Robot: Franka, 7 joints.
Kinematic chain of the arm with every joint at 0, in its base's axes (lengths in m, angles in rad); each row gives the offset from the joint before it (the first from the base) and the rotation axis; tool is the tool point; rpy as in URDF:
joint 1: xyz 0 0 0.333 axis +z
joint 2: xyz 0 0 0 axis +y
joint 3: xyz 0 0 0.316 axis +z
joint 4: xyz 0.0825 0 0 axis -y
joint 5: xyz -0.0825 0 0.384 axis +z
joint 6: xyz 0 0 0 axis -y
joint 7: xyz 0.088 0 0 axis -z
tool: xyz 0 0 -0.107 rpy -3.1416 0 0
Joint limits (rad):
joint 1: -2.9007..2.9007
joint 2: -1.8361..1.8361
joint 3: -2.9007..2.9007
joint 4: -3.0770..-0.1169
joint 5: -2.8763..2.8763
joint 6: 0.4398..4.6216
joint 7: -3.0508..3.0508
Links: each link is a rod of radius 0.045 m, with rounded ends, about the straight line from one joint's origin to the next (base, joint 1, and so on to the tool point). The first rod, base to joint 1, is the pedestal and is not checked.
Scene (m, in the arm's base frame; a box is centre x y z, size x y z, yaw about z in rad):
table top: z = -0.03
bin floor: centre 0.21 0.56 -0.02 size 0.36 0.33 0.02 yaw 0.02
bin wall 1: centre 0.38 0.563 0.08 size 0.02 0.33 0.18 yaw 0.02
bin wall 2: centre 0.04 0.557 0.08 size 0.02 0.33 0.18 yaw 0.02
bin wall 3: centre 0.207 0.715 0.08 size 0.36 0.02 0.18 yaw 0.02
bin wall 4: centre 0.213 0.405 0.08 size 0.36 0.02 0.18 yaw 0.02
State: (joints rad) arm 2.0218 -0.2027 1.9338 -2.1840 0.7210 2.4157 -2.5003
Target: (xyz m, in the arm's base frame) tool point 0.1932 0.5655 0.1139
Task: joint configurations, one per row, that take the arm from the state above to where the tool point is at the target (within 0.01 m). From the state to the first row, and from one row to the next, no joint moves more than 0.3 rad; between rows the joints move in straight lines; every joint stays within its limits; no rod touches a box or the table.
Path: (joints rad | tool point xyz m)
1: 1.7775 -0.0956 1.6440 -2.1677 0.7296 2.4611 -2.5003 | -0.5381 -0.1628 0.4199
2: 1.5331 0.0115 1.3542 -2.1515 0.7383 2.5065 -2.5003 | -0.5479 0.1487 0.4345
3: 1.2888 0.1187 1.0644 -2.1352 0.7469 2.5519 -2.5003 | -0.3941 0.4240 0.4133
4: 1.0445 0.2258 0.7746 -2.1189 0.7555 2.5973 -2.5003 | -0.1199 0.5788 0.3624
5: 0.8002 0.3329 0.4848 -2.1027 0.7642 2.6426 -2.5003 | 0.1932 0.5655 0.2938
6: 0.8130 0.5378 0.4656 -2.0378 0.7601 2.6547 -2.5003 | 0.1979 0.5716 0.2064
7: 0.8258 0.7427 0.4464 -1.9729 0.7560 2.6668 -2.5003 | 0.1932 0.5655 0.1139

